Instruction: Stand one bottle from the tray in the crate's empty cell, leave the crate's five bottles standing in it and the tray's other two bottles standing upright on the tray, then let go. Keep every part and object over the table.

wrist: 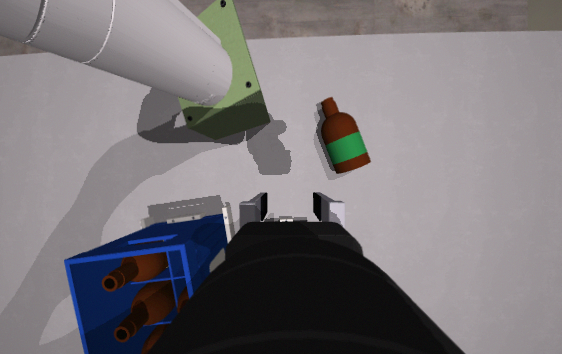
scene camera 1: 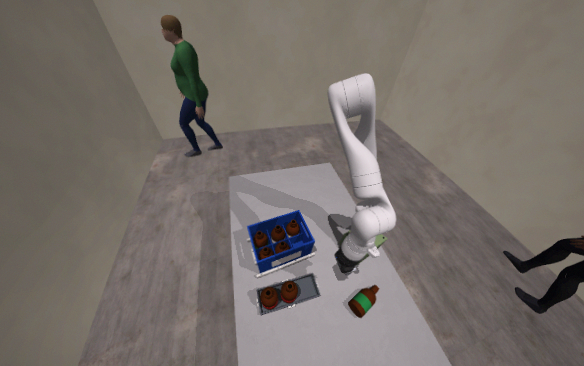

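Where they show: gripper, fingertip midpoint: (wrist: 290, 202); arm's base, link origin: (wrist: 208, 75).
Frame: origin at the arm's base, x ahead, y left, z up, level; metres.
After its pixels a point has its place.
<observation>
A brown bottle with a green band (scene camera 1: 363, 302) @(x 0.133, y 0.242, z -0.061 m) (wrist: 346, 147) @(x 0.129, y 0.230, z -0.063 m) lies on its side on the table, right of the tray in the scene view. My gripper (scene camera 1: 346, 270) @(x 0.198, y 0.109, z 0.082 m) (wrist: 290, 202) @(x 0.198, y 0.109, z 0.082 m) is open and empty, apart from that bottle, between it and the crate. The blue crate (scene camera 1: 285, 259) @(x 0.395, y -0.038, z -0.050 m) (wrist: 131, 251) @(x 0.256, y -0.124, z 0.039 m) holds five standing brown bottles; its front right cell in the scene view is empty. In the wrist view some crate bottles are hidden by the gripper body. The grey tray (scene camera 1: 309, 287) @(x 0.317, y 0.099, z -0.130 m) holds two upright brown bottles (scene camera 1: 269, 298) @(x 0.509, y 0.107, z 0.006 m) (scene camera 1: 289, 292) @(x 0.426, y 0.108, z -0.011 m) at its left and middle; its right part is bare.
The green base block (scene camera 1: 381, 241) @(x -0.063, y 0.055, z 0.023 m) (wrist: 235, 112) @(x 0.054, y 0.031, z -0.022 m) of the arm stands beside the table's right edge in the scene view, behind the gripper. A white rail (scene camera 1: 285, 265) @(x 0.397, y -0.028, z -0.107 m) runs along the crate's front. A person in green (scene camera 1: 187, 70) is on the floor behind, and another person's legs (scene camera 1: 560, 280) show at the right.
</observation>
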